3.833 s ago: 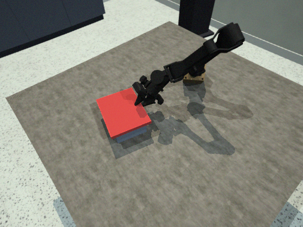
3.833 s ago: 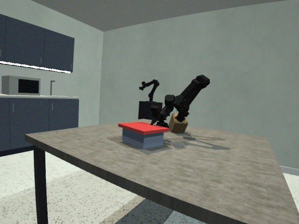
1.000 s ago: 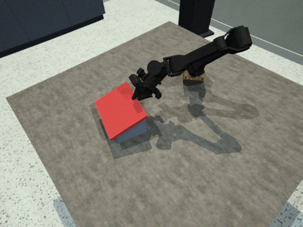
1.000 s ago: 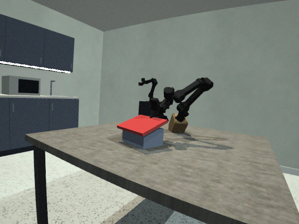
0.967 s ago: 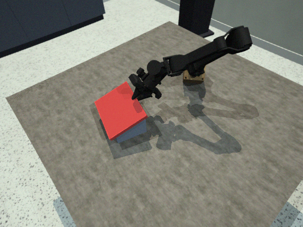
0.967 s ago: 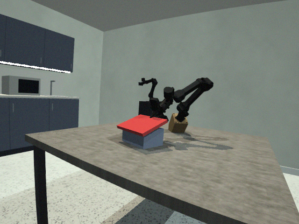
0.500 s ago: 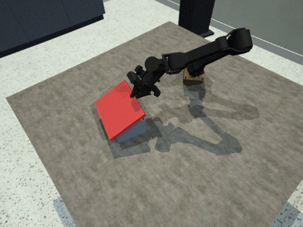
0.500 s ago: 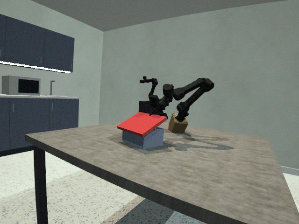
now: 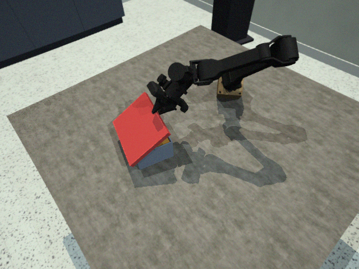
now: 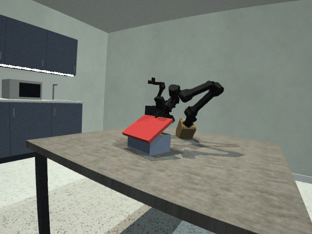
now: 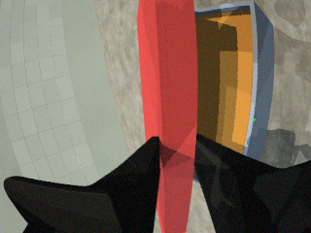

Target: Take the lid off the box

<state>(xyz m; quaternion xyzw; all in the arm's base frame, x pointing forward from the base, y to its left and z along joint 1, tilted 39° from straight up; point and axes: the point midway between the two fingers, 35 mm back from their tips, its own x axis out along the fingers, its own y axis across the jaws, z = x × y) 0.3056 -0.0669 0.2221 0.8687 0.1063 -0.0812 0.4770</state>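
My hand is 100 mm short of the red lid and 60 mm above it. From my hand the other things lie so: blue storage box 80 mm ahead, 140 mm below.
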